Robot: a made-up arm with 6 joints. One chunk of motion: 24 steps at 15 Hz.
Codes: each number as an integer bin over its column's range. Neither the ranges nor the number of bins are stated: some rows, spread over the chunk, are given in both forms.
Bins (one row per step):
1: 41 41 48 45 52 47
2: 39 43 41 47 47 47
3: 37 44 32 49 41 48
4: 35 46 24 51 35 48
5: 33 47 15 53 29 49
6: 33 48 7 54 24 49
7: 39 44 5 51 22 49
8: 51 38 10 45 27 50
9: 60 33 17 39 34 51
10: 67 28 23 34 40 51
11: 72 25 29 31 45 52
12: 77 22 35 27 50 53
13: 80 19 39 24 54 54
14: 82 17 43 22 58 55
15: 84 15 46 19 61 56
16: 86 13 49 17 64 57
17: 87 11 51 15 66 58
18: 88 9 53 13 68 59
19: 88 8 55 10 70 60
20: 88 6 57 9 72 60
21: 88 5 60 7 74 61
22: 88 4 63 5 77 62
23: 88 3 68 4 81 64
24: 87 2 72 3 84 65
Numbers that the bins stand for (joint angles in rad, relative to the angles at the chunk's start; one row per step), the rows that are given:
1: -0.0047 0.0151 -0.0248 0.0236 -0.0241 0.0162
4: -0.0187 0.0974 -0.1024 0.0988 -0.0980 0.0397
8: 0.0185 -0.0343 -0.1477 0.0236 -0.1327 0.0868
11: 0.0673 -0.2484 -0.0863 -0.1517 -0.0545 0.1338
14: 0.0905 -0.3801 -0.0410 -0.2644 0.0019 0.2044
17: 0.1021 -0.4789 -0.0152 -0.3521 0.0367 0.2751
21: 0.1044 -0.5777 0.0139 -0.4523 0.0714 0.3457
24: 0.1021 -0.6271 0.0527 -0.5024 0.1148 0.4398
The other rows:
2: -0.0094 0.0480 -0.0475 0.0487 -0.0459 0.0162
3: -0.0140 0.0644 -0.0766 0.0737 -0.0719 0.0397
5: -0.0233 0.1138 -0.1315 0.1238 -0.1240 0.0632
6: -0.0233 0.1303 -0.1574 0.1364 -0.1458 0.0632
7: -0.0094 0.0644 -0.1638 0.0988 -0.1544 0.0632
9: 0.0394 -0.1167 -0.1251 -0.0515 -0.1023 0.1103
10: 0.0557 -0.1990 -0.1057 -0.1141 -0.0763 0.1103
12: 0.0789 -0.2978 -0.0669 -0.2018 -0.0328 0.1574
13: 0.0859 -0.3472 -0.0539 -0.2394 -0.0155 0.1809
15: 0.0952 -0.4130 -0.0313 -0.3020 0.0149 0.2280
16: 0.0998 -0.4460 -0.0216 -0.3271 0.0280 0.2515
18: 0.1044 -0.5118 -0.0087 -0.3772 0.0454 0.2986
19: 0.1044 -0.5283 -0.0022 -0.4147 0.0540 0.3221
20: 0.1044 -0.5612 0.0042 -0.4273 0.0627 0.3221
22: 0.1044 -0.5941 0.0236 -0.4774 0.0844 0.3692
23: 0.1044 -0.6106 0.0398 -0.4899 0.1018 0.4163

